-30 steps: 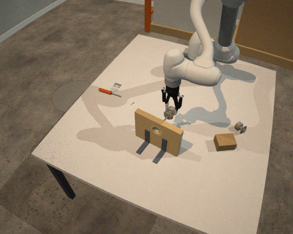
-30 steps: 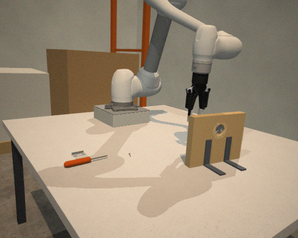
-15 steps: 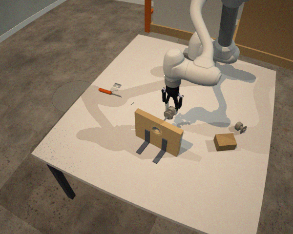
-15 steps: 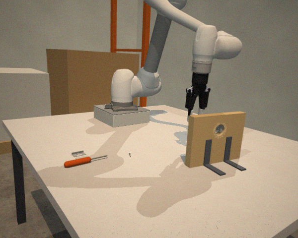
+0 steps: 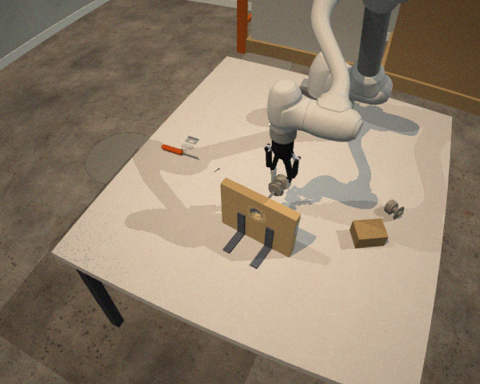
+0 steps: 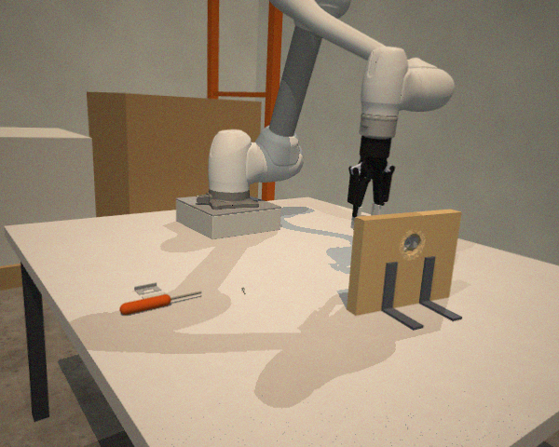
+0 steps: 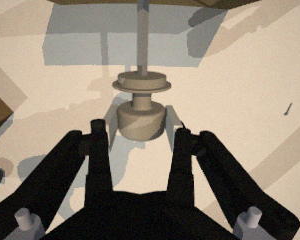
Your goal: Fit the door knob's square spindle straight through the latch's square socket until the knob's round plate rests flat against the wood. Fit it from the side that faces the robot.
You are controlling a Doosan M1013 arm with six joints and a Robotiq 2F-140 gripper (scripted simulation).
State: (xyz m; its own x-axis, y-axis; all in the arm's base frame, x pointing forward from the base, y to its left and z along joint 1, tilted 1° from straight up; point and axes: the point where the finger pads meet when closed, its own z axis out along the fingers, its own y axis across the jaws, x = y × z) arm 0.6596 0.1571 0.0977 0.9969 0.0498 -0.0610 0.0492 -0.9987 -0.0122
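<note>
The door knob lies 30 mm below my hand and 30 mm ahead of it. Also, from my hand: tiny screw (330 mm to the right, 180 mm below, 30 mm behind); then wooden panel (160 mm ahead, 50 mm below, 10 mm to the left); then latch socket (160 mm ahead, 30 mm below, 10 mm to the left).
</note>
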